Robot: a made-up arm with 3 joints. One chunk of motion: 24 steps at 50 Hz.
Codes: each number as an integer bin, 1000 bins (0 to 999) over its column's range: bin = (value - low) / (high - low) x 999, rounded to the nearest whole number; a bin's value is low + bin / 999 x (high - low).
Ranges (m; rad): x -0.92..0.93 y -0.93..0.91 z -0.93..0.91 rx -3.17..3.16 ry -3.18..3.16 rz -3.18..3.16
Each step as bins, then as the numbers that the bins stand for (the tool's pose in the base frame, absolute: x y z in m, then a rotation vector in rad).
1 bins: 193 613 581 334 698 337
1 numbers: -0.5626 0.1990 0.1401 -1.0537 1.2497 -1.0413
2 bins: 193 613 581 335 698 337
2 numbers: -0.5626 0.1990 0.1401 -1.0473 1.2497 -1.0413
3 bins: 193 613 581 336 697 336
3 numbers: -0.5626 0.1990 0.1401 -1.0410 1.2434 -1.0476
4 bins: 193 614 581 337 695 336
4 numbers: -0.5626 0.2009 0.1401 -1.0347 1.2307 -1.0476
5 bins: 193 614 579 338 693 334
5 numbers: -0.5626 0.2009 0.1364 -1.0283 1.2180 -1.0603
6 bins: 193 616 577 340 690 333
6 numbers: -0.5626 0.2046 0.1327 -1.0156 1.1990 -1.0667
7 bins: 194 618 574 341 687 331
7 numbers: -0.5607 0.2083 0.1272 -1.0093 1.1799 -1.0794
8 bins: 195 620 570 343 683 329
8 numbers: -0.5589 0.2119 0.1198 -0.9966 1.1546 -1.0921
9 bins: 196 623 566 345 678 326
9 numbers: -0.5570 0.2175 0.1125 -0.9840 1.1228 -1.1111
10 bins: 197 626 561 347 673 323
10 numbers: -0.5552 0.2230 0.1033 -0.9713 1.0911 -1.1301
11 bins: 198 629 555 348 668 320
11 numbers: -0.5533 0.2285 0.0922 -0.9650 1.0594 -1.1492
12 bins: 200 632 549 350 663 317
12 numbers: -0.5496 0.2340 0.0812 -0.9523 1.0276 -1.1682
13 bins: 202 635 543 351 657 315
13 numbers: -0.5459 0.2396 0.0701 -0.9459 0.9895 -1.1809
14 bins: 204 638 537 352 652 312
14 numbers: -0.5422 0.2451 0.0591 -0.9396 0.9578 -1.1999
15 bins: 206 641 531 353 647 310
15 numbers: -0.5385 0.2506 0.0480 -0.9333 0.9261 -1.2126
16 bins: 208 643 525 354 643 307
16 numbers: -0.5348 0.2543 0.0370 -0.9269 0.9007 -1.2317
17 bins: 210 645 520 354 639 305
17 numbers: -0.5311 0.2580 0.0278 -0.9269 0.8753 -1.2444
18 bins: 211 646 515 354 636 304
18 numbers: -0.5293 0.2598 0.0185 -0.9269 0.8563 -1.2507
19 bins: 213 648 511 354 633 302
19 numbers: -0.5256 0.2635 0.0112 -0.9269 0.8372 -1.2634
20 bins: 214 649 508 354 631 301
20 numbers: -0.5237 0.2654 0.0057 -0.9269 0.8245 -1.2697
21 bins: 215 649 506 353 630 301
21 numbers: -0.5219 0.2654 0.0020 -0.9333 0.8182 -1.2697
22 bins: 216 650 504 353 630 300
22 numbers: -0.5200 0.2672 -0.0017 -0.9333 0.8182 -1.2761
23 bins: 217 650 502 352 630 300
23 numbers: -0.5181 0.2672 -0.0054 -0.9396 0.8182 -1.2761
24 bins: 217 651 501 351 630 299
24 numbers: -0.5181 0.2690 -0.0072 -0.9459 0.8182 -1.2824
